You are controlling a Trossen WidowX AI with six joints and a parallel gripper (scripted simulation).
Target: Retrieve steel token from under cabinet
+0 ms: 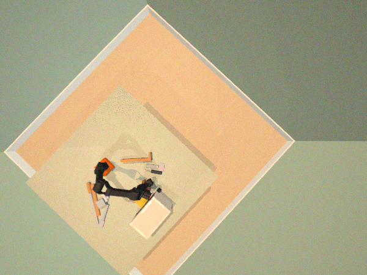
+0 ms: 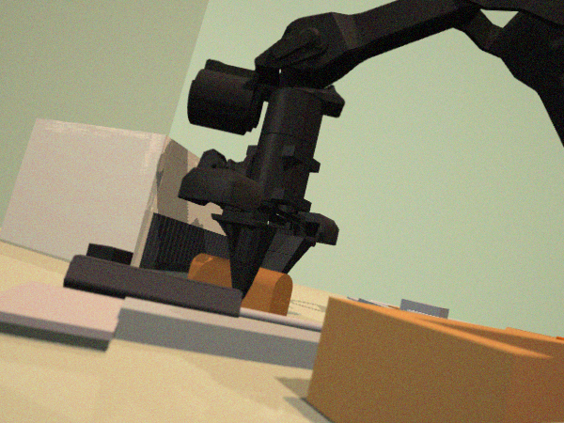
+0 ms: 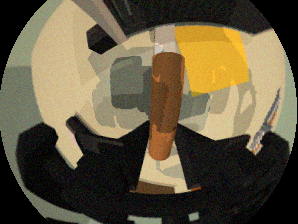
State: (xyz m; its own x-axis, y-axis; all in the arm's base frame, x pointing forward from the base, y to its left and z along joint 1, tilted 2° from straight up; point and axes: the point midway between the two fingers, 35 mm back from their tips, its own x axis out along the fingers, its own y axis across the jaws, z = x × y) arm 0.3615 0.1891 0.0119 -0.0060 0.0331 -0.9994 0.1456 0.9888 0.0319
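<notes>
My gripper tip is 5 cm past the dark screwdriver and 12 cm to the right of it. From my gripper tip the other things lie so: token: 21 cm ahead, 8 cm to the right; orange stick: 17 cm behind, 46 cm to the right.
</notes>
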